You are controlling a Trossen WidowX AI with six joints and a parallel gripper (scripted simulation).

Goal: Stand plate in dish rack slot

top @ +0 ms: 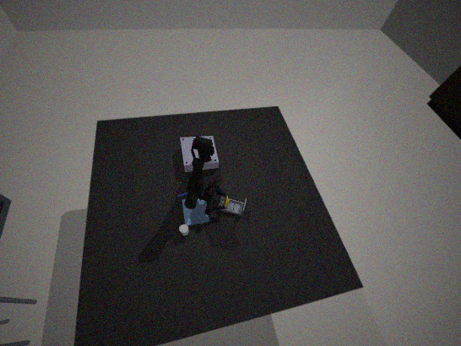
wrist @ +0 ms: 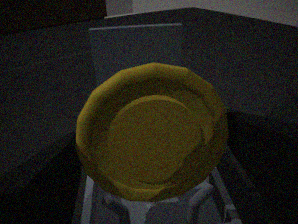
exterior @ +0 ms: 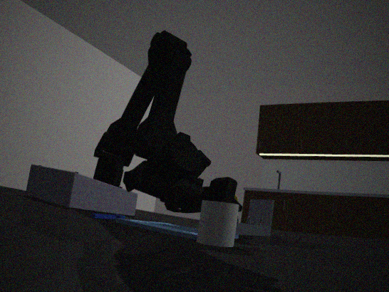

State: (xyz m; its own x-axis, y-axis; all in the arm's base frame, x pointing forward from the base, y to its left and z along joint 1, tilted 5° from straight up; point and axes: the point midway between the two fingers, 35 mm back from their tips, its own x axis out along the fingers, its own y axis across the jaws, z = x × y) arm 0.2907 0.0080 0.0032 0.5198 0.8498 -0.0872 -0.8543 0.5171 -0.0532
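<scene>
The yellow plate lies 10 mm to the right of my gripper tip. Also, from my gripper tip: blue spoon (200 mm to the right, 140 mm behind, 50 mm below); then grey dish rack (30 mm below, 20 mm to the left, 10 mm ahead); then light blue square mat (170 mm to the right, 50 mm below, 20 mm behind).
</scene>
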